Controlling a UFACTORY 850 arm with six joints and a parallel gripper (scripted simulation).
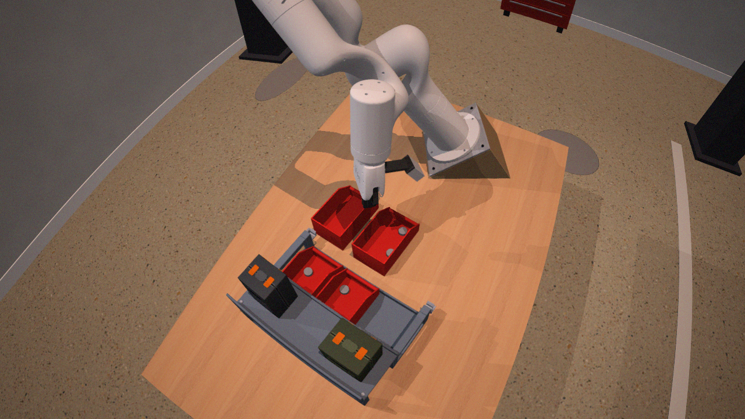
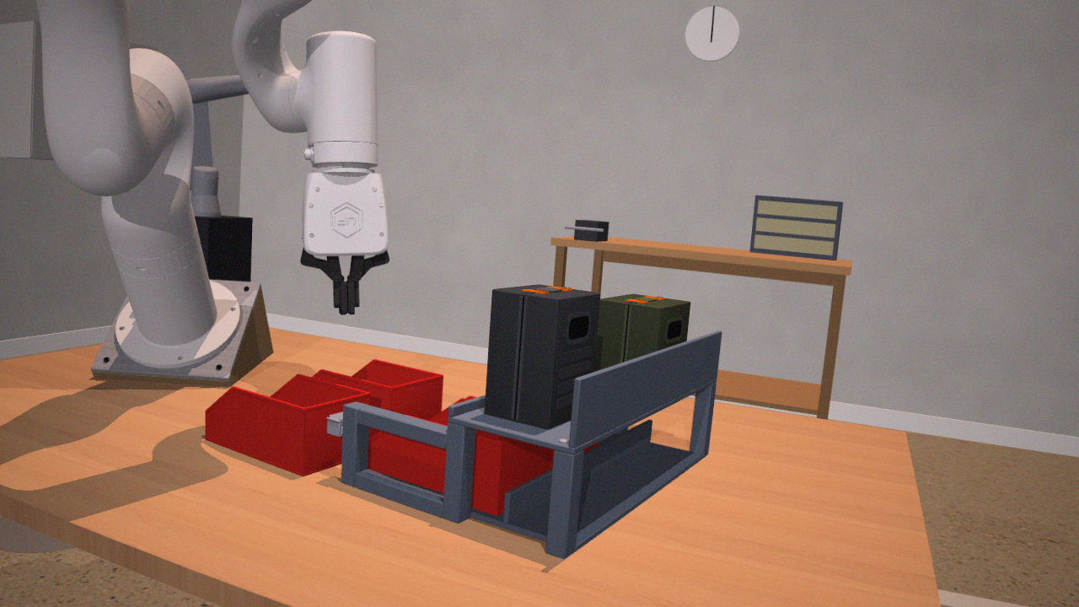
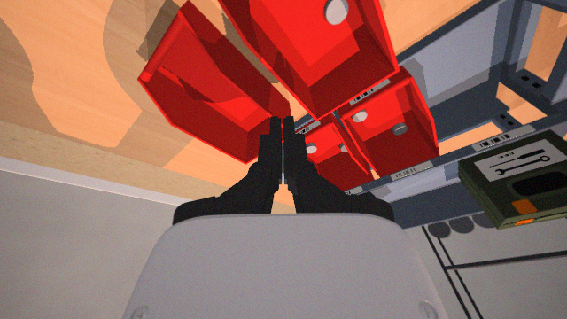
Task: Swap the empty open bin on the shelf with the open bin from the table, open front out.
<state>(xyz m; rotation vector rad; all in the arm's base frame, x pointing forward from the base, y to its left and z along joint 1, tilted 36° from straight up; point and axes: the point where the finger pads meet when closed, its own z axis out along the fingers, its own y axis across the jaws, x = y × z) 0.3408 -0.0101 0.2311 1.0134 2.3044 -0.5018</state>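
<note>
Now: hand 140 mm short of the shelf front lip, 30 mm to the right of it and 160 mm above it. Round my hand: grey back panel: 390 mm ahead, 30 mm to the right, 40 mm below; then black case: 290 mm ahead, 130 mm to the right, 10 mm below; then green case: 350 mm ahead, 100 mm to the left, 20 mm below.
</note>
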